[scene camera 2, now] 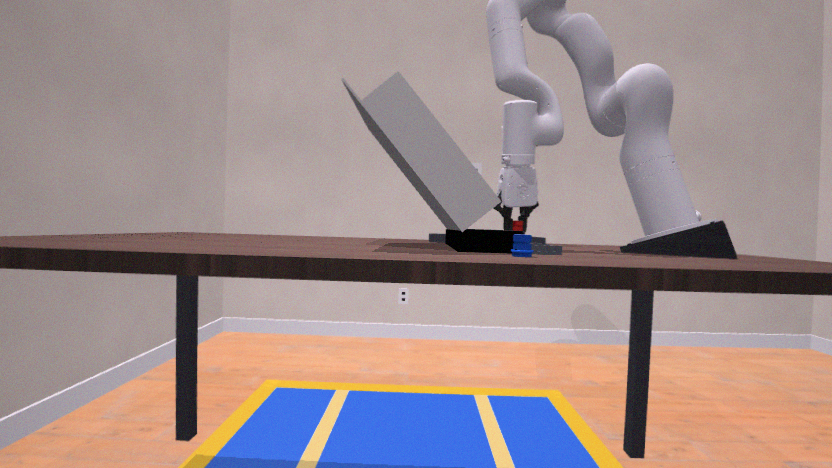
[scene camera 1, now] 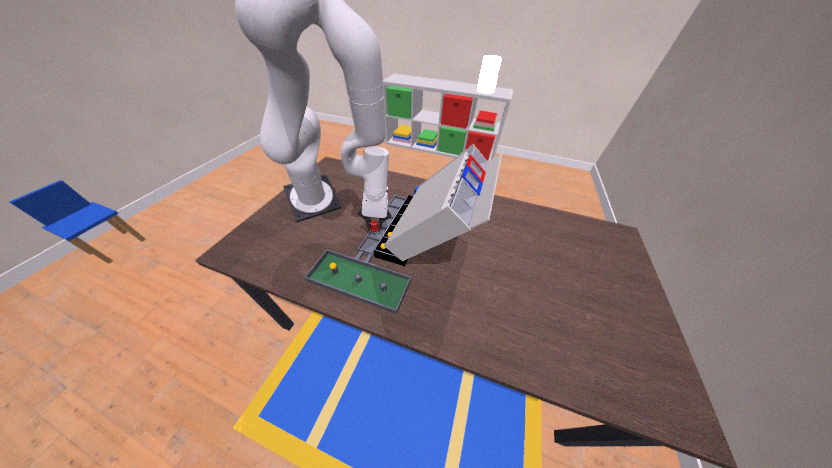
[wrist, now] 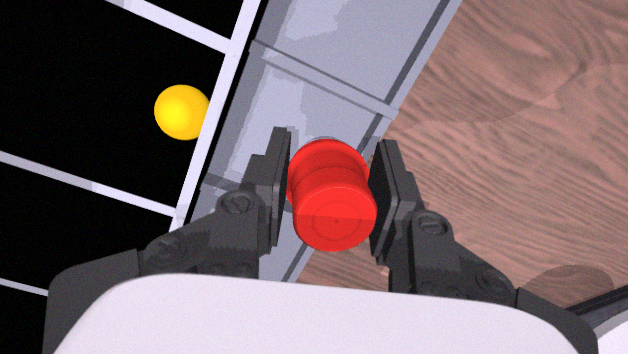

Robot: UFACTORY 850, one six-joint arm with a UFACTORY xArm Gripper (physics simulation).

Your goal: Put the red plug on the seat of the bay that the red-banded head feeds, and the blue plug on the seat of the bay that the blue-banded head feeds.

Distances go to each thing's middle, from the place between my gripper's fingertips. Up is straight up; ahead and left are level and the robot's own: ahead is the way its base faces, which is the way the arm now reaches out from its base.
My hand is 10 mm short of the light grey seat [wrist: 267,95], 90 mm to the right of it and 40 mm above it. From my hand the other things lie so: green tray [scene camera 1: 369,288]: 40 mm ahead, 230 mm to the right, 40 mm below.
